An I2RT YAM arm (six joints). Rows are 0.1 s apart.
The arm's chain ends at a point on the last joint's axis. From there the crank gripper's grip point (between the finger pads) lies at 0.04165 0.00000 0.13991 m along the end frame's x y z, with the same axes.
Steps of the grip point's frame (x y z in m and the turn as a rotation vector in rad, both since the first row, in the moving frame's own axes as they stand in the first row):
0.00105, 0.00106, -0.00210, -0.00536, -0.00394, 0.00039
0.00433, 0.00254, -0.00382, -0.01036, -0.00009, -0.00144
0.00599, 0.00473, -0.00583, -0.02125, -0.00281, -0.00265
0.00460, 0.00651, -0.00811, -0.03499, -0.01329, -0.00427
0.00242, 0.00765, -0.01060, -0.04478, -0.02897, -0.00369
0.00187, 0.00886, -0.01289, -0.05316, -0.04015, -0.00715
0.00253, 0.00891, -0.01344, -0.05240, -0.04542, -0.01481
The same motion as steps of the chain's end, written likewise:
0.00160, 0.00029, -0.00226, -0.00536, -0.00394, 0.00039
0.00434, 0.00115, -0.00382, -0.01036, -0.00009, -0.00144
0.00638, 0.00187, -0.00592, -0.02125, -0.00281, -0.00265
0.00645, 0.00178, -0.00857, -0.03499, -0.01329, -0.00427
0.00648, 0.00151, -0.01161, -0.04478, -0.02897, -0.00369
0.00749, 0.00166, -0.01426, -0.05316, -0.04015, -0.00715
0.00887, 0.00210, -0.01501, -0.05240, -0.04542, -0.01481

